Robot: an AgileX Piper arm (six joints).
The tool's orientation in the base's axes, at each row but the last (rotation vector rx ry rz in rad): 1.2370 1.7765 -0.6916; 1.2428 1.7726 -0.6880; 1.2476 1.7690 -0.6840; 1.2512 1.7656 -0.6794; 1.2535 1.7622 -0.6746; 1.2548 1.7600 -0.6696; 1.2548 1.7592 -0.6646; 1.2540 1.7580 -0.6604; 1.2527 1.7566 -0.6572; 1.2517 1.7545 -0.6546; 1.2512 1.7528 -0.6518; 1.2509 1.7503 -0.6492; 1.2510 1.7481 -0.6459
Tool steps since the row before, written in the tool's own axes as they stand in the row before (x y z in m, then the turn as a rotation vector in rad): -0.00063 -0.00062 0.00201 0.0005 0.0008 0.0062; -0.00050 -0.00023 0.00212 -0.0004 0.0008 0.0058; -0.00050 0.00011 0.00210 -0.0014 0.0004 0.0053; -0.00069 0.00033 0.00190 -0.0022 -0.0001 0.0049; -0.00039 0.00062 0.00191 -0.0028 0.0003 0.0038; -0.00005 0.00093 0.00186 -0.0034 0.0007 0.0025; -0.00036 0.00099 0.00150 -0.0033 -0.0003 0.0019; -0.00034 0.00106 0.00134 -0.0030 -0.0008 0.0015; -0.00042 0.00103 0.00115 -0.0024 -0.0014 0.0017; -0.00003 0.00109 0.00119 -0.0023 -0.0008 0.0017; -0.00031 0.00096 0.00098 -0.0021 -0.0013 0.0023; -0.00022 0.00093 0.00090 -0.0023 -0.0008 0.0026; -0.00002 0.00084 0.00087 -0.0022 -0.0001 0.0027
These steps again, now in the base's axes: 0.00017 -0.00214 -0.00046 0.0027 -0.0045 -0.0035; 0.00055 -0.00203 -0.00062 0.0027 -0.0046 -0.0025; 0.00086 -0.00189 -0.00060 0.0023 -0.0048 -0.0014; 0.00102 -0.00174 -0.00033 0.0018 -0.0050 -0.0005; 0.00126 -0.00151 -0.00058 0.0019 -0.0043 0.0006; 0.00149 -0.00119 -0.00083 0.0019 -0.0034 0.0017; 0.00147 -0.00103 -0.00038 0.0008 -0.0032 0.0019; 0.00148 -0.00086 -0.00031 0.0001 -0.0029 0.0018; 0.00140 -0.00075 -0.00014 -0.0004 -0.0030 0.0012; 0.00143 -0.00058 -0.00049 0.0001 -0.0028 0.0011; 0.00127 -0.00059 -0.00015 -0.0002 -0.0033 0.0006; 0.00120 -0.00049 -0.00019 0.0004 -0.0035 0.0007; 0.00109 -0.00040 -0.00035 0.0011 -0.0033 0.0006
